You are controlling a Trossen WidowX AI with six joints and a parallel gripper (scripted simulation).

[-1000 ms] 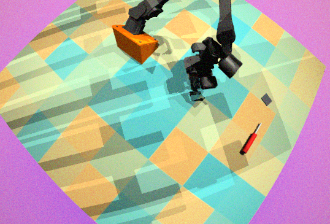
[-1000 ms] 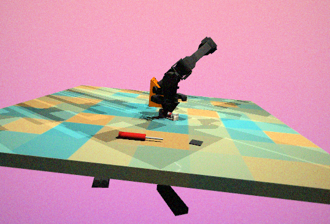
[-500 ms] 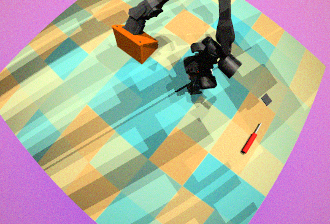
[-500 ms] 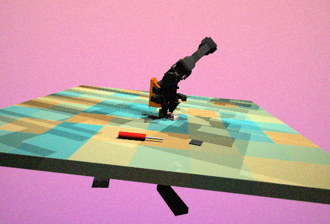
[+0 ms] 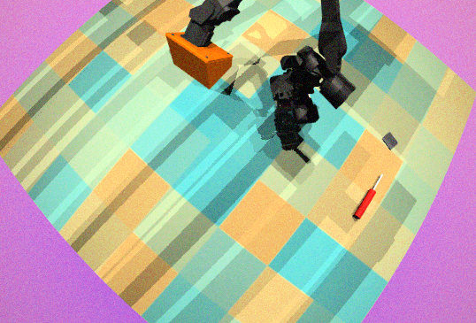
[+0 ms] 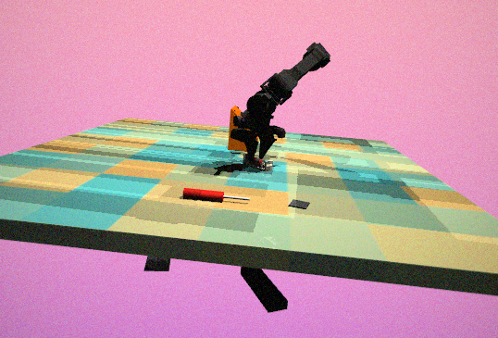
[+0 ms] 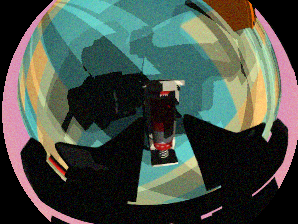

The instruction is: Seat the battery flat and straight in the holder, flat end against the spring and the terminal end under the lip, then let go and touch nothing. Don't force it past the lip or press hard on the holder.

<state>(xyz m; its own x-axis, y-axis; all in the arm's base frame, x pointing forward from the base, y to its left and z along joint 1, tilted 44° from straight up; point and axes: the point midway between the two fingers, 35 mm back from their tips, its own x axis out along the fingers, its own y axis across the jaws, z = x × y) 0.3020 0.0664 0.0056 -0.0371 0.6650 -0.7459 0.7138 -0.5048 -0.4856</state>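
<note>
Right now the battery is right at my gripper tip. From my gripper tip the other things lie so: red-handled screwdriver (340 mm ahead, 70 mm to the right, 10 mm below); black square (320 mm ahead, 110 mm to the left, 20 mm below).
</note>
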